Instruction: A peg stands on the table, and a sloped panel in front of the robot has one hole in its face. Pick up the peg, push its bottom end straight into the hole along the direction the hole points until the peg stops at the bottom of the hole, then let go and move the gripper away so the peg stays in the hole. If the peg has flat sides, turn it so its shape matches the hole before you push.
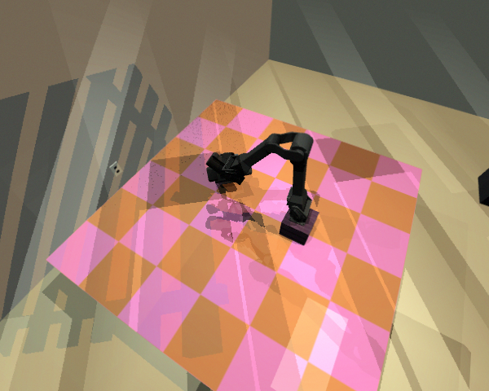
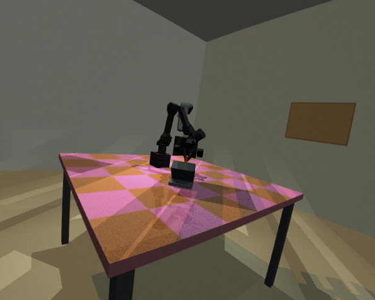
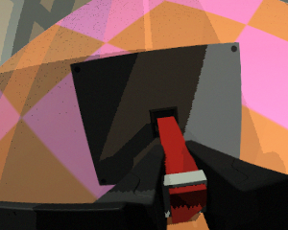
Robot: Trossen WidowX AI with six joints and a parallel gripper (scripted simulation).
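The sloped panel is 50 mm below my gripper tip, 40 mm to the right of it and 40 mm ahead of it. The rest, counted from my gripper tip: peg: 10 mm to the left, 10 mm behind, 10 mm above.
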